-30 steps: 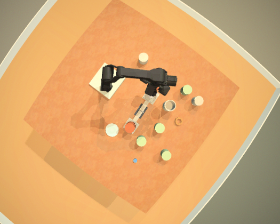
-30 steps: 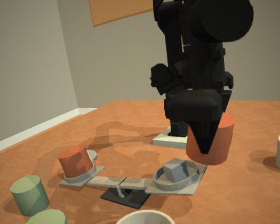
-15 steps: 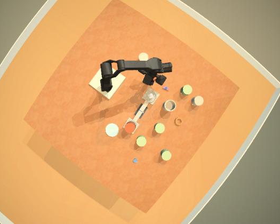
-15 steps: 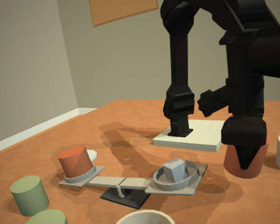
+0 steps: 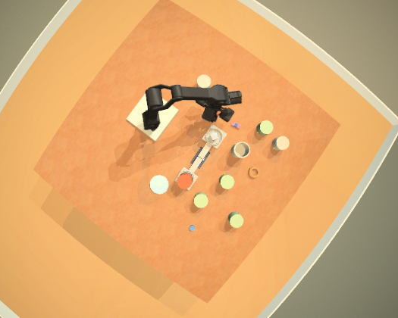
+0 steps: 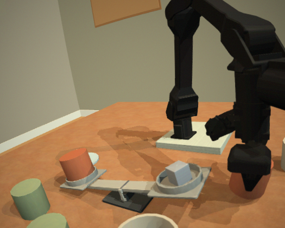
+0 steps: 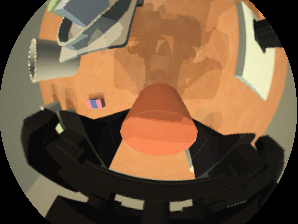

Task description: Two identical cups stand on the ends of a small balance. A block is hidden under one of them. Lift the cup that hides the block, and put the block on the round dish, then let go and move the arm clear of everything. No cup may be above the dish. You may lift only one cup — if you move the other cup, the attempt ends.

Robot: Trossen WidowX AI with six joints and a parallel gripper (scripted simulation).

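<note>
Now: gripper tip 110 mm to the left of the grey block, 90 mm short of it and 50 mm below it. From my gripper tip the other things lie so: balance 230 mm to the right, 100 mm ahead; beige cup 230 mm ahead, 70 mm to the right; pink-blue piece 140 mm ahead, 30 mm to the left, 30 mm below.
</note>
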